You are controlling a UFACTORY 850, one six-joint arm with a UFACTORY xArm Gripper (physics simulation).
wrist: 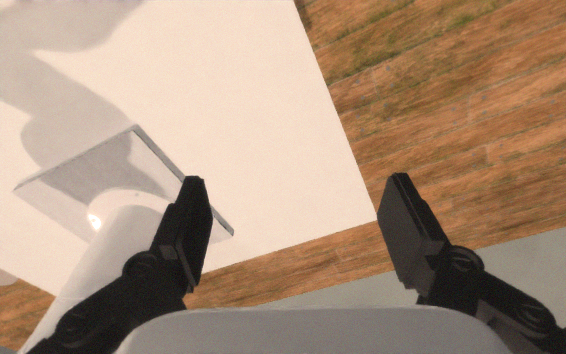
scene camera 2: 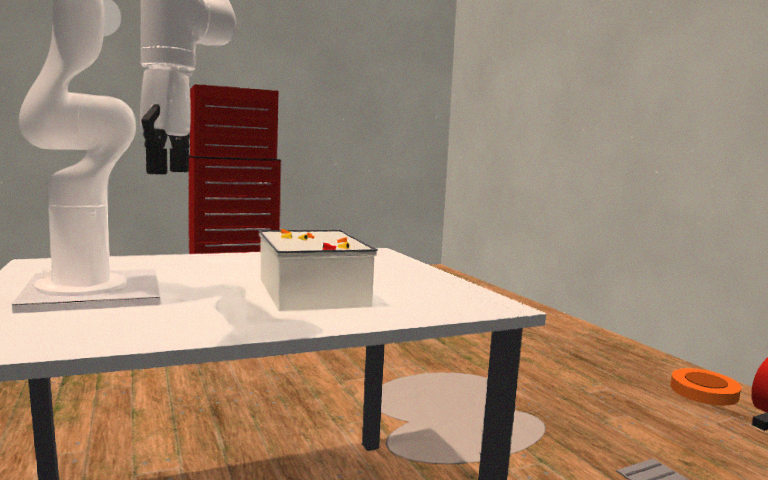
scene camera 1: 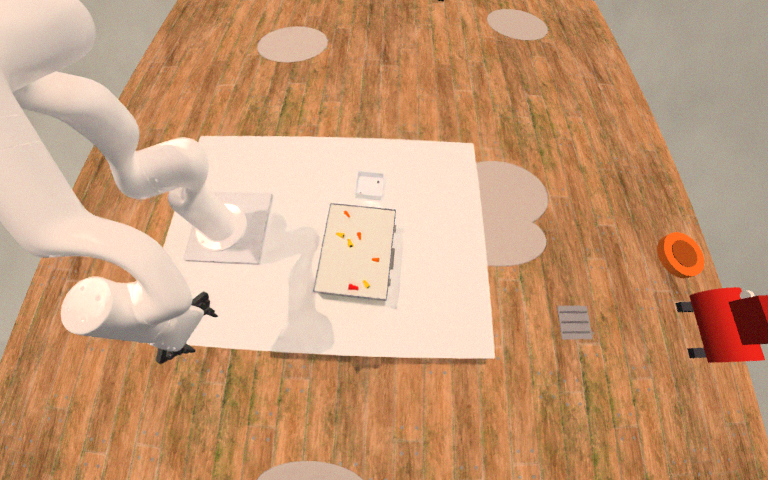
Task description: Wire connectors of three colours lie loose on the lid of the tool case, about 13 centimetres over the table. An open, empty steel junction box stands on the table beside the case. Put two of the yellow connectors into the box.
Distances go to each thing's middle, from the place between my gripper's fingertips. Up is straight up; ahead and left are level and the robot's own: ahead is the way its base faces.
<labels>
Now: the tool case (scene camera 2: 298, 274) 37 cm ahead of my hand, 24 cm to the left of it and 23 cm below it. Round my hand: steel junction box (scene camera 1: 369, 185): 54 cm to the left, 43 cm ahead, 28 cm below.
</labels>
